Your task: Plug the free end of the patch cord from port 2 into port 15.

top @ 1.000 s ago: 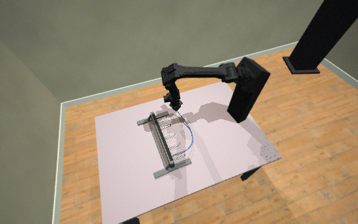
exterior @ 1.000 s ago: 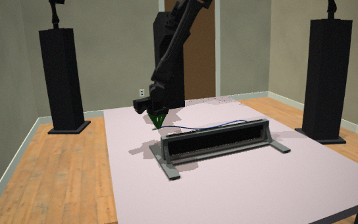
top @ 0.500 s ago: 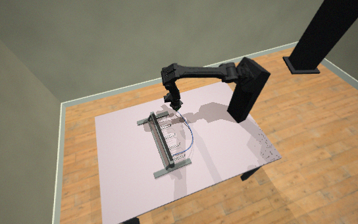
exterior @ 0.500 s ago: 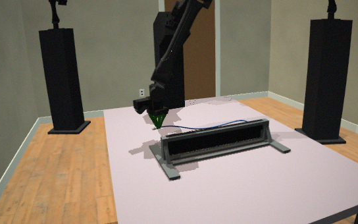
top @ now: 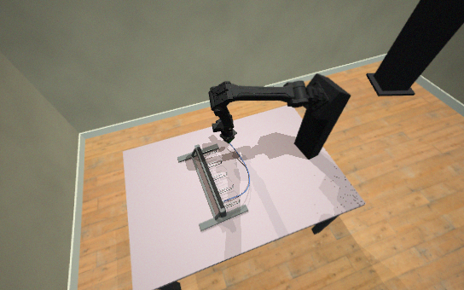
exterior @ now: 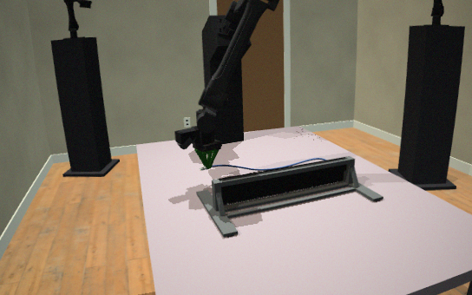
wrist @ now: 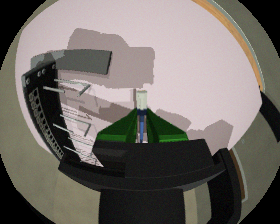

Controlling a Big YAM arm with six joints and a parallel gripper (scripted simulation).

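My hand is 2 cm to the left of the plug and 1 cm short of it.
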